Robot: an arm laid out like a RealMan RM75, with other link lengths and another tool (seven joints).
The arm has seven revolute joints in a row. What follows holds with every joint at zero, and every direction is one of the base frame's. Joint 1 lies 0.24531 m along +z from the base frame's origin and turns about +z. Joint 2 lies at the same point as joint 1 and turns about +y. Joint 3 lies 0.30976 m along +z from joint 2 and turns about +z. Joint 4 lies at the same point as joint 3 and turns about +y. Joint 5 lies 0.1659 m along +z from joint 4 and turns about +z. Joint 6 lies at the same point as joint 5 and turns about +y. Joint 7 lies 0.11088 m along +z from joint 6 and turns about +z. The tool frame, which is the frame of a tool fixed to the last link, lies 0.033 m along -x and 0.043 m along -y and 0.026 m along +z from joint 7; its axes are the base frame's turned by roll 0.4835, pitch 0 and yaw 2.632 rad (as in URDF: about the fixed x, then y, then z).
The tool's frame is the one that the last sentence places.
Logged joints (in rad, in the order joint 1, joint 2, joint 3, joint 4, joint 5, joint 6, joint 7), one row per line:
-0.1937 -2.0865 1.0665 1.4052 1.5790 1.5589 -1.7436
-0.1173 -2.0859 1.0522 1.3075 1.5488 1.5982 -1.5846
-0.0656 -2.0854 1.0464 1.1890 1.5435 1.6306 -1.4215
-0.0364 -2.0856 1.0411 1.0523 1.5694 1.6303 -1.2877
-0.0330 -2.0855 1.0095 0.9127 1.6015 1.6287 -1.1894
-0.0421 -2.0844 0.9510 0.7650 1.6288 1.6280 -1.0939
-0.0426 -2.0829 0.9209 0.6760 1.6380 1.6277 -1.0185
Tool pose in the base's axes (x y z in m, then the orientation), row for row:
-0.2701 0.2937 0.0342 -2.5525 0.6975 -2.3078
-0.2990 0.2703 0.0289 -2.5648 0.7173 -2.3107
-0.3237 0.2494 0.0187 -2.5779 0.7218 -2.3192
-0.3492 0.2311 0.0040 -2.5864 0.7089 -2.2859
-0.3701 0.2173 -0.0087 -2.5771 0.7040 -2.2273
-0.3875 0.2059 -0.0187 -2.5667 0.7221 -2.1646
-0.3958 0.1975 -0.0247 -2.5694 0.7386 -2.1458
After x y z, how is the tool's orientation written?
As angles about the fixed x, y, z axes (roll, pitch, yaw), in radians.
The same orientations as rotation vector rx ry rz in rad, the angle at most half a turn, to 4 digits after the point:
-0.6887 2.1723 -0.2948
-0.6806 2.1643 -0.2709
-0.6763 2.1682 -0.2586
-0.7243 2.1654 -0.2401
-0.7841 2.1413 -0.2224
-0.8323 2.1000 -0.1882
-0.8428 2.0827 -0.1643

